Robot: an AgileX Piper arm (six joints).
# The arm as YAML. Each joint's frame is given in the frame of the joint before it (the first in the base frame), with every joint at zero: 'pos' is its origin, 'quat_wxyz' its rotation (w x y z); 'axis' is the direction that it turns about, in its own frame. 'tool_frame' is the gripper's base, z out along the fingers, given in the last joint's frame.
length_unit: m
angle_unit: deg
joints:
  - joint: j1
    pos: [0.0, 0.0, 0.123]
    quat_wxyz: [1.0, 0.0, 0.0, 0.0]
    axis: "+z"
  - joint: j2
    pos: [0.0, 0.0, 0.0]
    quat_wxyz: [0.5, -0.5, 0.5, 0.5]
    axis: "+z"
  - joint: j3
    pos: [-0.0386, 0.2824, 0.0]
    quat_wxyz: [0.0, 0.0, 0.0, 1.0]
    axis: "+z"
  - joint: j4
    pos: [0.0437, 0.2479, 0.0]
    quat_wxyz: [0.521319, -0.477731, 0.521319, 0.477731]
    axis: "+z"
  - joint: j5
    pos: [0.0, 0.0, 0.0]
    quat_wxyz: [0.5, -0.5, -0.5, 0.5]
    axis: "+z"
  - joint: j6
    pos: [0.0, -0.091, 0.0]
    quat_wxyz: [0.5, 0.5, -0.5, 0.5]
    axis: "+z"
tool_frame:
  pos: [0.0, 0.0, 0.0]
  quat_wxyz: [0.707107, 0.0, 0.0, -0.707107]
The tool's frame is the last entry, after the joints.
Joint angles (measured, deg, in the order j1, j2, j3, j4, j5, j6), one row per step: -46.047, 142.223, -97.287, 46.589, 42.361, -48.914; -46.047, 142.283, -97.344, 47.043, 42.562, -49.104; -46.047, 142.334, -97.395, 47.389, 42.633, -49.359; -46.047, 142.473, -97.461, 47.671, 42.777, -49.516; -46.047, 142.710, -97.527, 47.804, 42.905, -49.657; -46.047, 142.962, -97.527, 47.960, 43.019, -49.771; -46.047, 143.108, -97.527, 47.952, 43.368, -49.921; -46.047, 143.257, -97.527, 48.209, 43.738, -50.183; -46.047, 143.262, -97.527, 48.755, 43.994, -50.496; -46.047, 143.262, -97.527, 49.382, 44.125, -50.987; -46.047, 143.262, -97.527, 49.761, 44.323, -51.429; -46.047, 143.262, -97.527, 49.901, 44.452, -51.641; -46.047, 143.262, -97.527, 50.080, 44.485, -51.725; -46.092, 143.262, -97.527, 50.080, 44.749, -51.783; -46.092, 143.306, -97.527, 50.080, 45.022, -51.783
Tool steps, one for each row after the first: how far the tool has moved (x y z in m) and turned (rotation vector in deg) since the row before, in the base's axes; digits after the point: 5 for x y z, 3 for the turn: 0.00043, 0.00028, 0.00002, 0.305, -0.249, -0.022; 0.00037, 0.00007, 0.00000, 0.103, -0.220, 0.028; 0.00025, 0.00022, -0.00071, 0.234, -0.111, 0.029; 0.00003, 0.00027, -0.00162, 0.221, 0.039, 0.103; -0.00014, 0.00045, -0.00199, 0.295, 0.084, 0.057; -0.00026, 0.00069, -0.00118, 0.304, 0.122, 0.326; -0.00003, 0.00076, -0.00103, 0.403, -0.041, 0.257; 0.00041, 0.00047, 0.00034, 0.329, -0.324, 0.045; 0.00052, 0.00027, 0.00042, 0.166, -0.421, 0.066; 0.00028, 0.00035, 0.00027, 0.115, -0.272, 0.225; 0.00009, 0.00021, 0.00011, 0.060, -0.106, 0.155; 0.00015, 0.00007, 0.00012, 0.074, -0.111, -0.030; -0.00032, 0.00012, 0.00005, 0.181, 0.011, 0.155; -0.00012, 0.00047, -0.00031, 0.253, 0.054, 0.159
